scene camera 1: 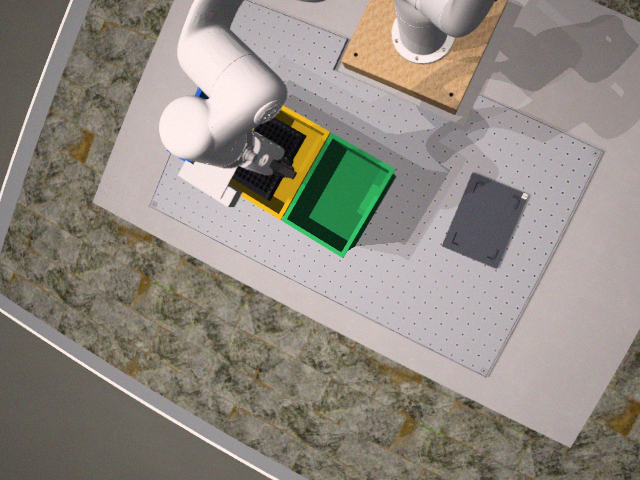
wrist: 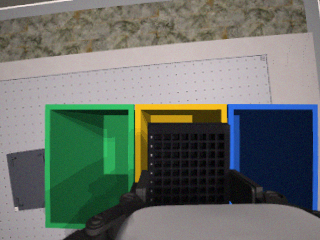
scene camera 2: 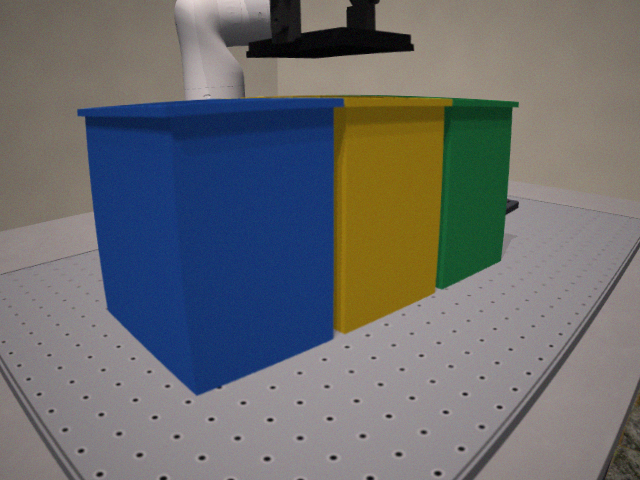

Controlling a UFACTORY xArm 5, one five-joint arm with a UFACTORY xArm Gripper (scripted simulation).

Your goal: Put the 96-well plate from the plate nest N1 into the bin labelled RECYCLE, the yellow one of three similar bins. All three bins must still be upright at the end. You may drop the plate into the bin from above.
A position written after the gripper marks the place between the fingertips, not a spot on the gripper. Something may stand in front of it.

Observation:
In view: the gripper [scene camera 2: 326,44], a 96-well plate [scene camera 1: 265,129], a yellow bin [scene camera 2: 388,151] and a green bin [scene camera 2: 477,133].
The 96-well plate also shows in the wrist view [wrist: 168,143]. The yellow bin shows as well in scene camera 1 [scene camera 1: 314,142] and in the wrist view [wrist: 144,113]. The green bin also shows in scene camera 1 [scene camera 1: 331,207] and in the wrist view [wrist: 89,148].

